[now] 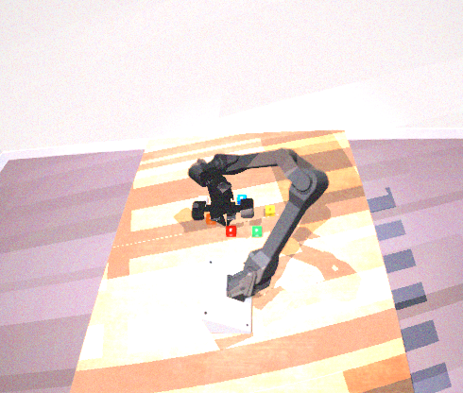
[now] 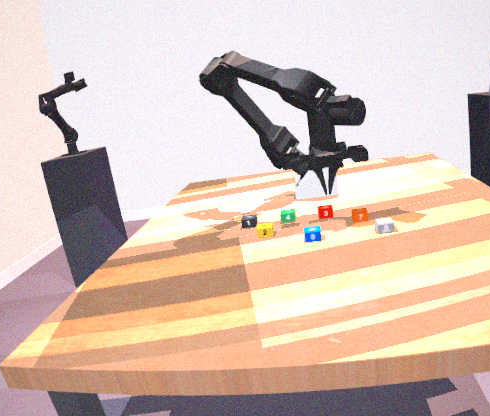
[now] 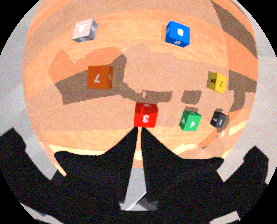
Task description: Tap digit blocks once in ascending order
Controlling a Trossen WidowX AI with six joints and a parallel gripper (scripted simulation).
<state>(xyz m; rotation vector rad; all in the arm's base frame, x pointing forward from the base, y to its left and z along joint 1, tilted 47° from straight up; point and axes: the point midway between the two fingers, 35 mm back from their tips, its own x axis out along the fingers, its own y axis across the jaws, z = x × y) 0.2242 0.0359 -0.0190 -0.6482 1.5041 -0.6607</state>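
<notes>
The red block is 4 cm below my gripper tip and 1 cm to the right of it. From my gripper tip the other things lie so: orange block 6 cm to the left, 5 cm ahead, 4 cm below; then green block 10 cm to the right, 4 cm below; then blue block 14 cm ahead, 4 cm to the right, 4 cm below.
</notes>
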